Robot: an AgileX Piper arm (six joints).
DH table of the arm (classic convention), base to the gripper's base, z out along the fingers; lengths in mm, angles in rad. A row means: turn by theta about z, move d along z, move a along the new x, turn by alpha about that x. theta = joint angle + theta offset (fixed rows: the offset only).
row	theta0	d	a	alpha
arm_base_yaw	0	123	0	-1.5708
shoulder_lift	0.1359	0	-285	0
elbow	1.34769	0	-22	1.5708
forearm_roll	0	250.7	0	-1.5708
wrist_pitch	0	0	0	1.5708
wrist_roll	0	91	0	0
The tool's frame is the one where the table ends.
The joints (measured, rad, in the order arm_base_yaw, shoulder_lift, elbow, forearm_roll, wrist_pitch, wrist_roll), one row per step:
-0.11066 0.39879 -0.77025 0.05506 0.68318 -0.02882
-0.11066 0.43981 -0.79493 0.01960 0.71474 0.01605
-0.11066 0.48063 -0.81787 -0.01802 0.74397 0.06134
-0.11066 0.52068 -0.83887 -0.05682 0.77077 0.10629
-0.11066 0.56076 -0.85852 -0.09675 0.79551 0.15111
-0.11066 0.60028 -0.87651 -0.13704 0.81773 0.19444
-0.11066 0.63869 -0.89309 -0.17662 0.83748 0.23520
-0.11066 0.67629 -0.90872 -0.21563 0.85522 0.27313
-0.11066 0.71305 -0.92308 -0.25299 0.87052 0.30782
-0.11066 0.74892 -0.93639 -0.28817 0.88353 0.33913
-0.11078 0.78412 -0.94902 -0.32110 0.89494 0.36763
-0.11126 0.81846 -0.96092 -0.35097 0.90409 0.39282
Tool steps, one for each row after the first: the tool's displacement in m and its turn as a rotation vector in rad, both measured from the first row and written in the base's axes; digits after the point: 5 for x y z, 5 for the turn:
0.00697 -0.00278 0.00211 0.01639 0.04743 -0.02539
0.01419 -0.00587 0.00373 0.03082 0.09320 -0.05442
0.02152 -0.00919 0.00486 0.04323 0.13664 -0.08615
0.02909 -0.01273 0.00560 0.05378 0.17815 -0.12035
0.03677 -0.01639 0.00593 0.06166 0.21704 -0.15586
0.04439 -0.02007 0.00597 0.06673 0.25271 -0.19136
0.05198 -0.02374 0.00581 0.06866 0.28561 -0.22646
0.05959 -0.02733 0.00537 0.06804 0.31587 -0.26005
0.06718 -0.03076 0.00468 0.06528 0.34363 -0.29145
0.07475 -0.03405 0.00378 0.06113 0.36954 -0.32087
0.08231 -0.03715 0.00269 0.05600 0.39322 -0.34756

